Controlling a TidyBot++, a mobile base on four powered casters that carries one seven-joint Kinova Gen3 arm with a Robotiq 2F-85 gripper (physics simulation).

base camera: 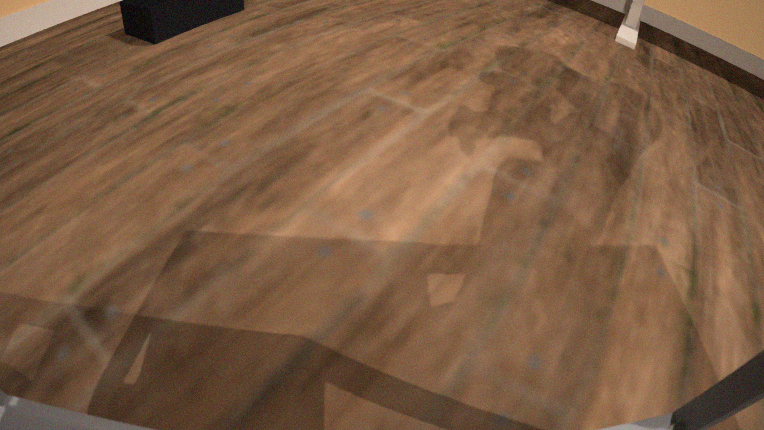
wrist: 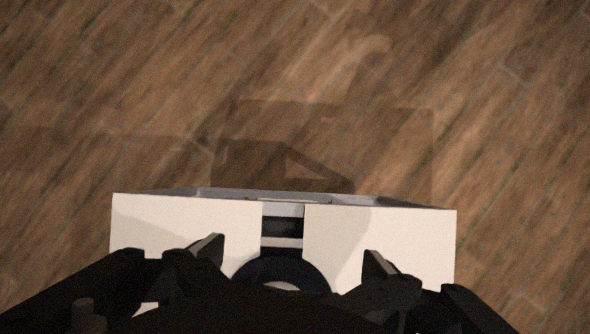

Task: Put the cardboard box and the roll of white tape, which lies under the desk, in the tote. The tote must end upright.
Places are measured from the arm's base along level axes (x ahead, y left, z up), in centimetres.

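Pixels of known places: gripper, fingertip midpoint: (wrist: 292,257).
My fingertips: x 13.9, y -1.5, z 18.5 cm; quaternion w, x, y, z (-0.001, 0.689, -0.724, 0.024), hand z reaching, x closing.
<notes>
Behind a point stands the place of what it marks.
My gripper (wrist: 292,257) {y -1.5, x 13.9, z 18.5 cm} is open in the wrist view, its two black fingers standing wide apart. It hangs above the white top of the robot's own base, with nothing seen between the fingertips but the base's surface behind them. The cardboard box, the roll of white tape, the tote and the desk cannot be made out in either view.
In the base camera view a black block-like object (base camera: 181,18) {y 46.2, x 110.0, z -35.5 cm} stands on the floor at the upper left, near a pale baseboard (base camera: 48,22) {y 112.2, x 134.1, z -37.8 cm}. A white post foot (base camera: 627,36) stands at the upper right near the wall. Shadows of the robot lie on the wooden floor (base camera: 320,176) {y 3.5, x 51.6, z -39.6 cm} (wrist: 150,65) {y 45.2, x 51.0, z -39.7 cm}.
</notes>
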